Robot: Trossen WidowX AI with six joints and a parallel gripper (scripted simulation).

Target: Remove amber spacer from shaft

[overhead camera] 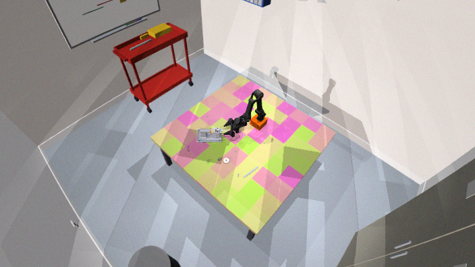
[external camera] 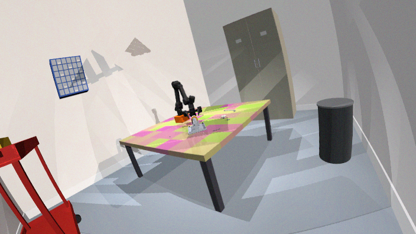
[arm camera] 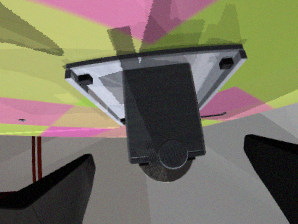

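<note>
My gripper tip is now 50 mm to the left of the thin shaft and 50 mm short of it. The rest, counted from my gripper tip: white disc: 220 mm to the left, 170 mm ahead, 70 mm below.
</note>
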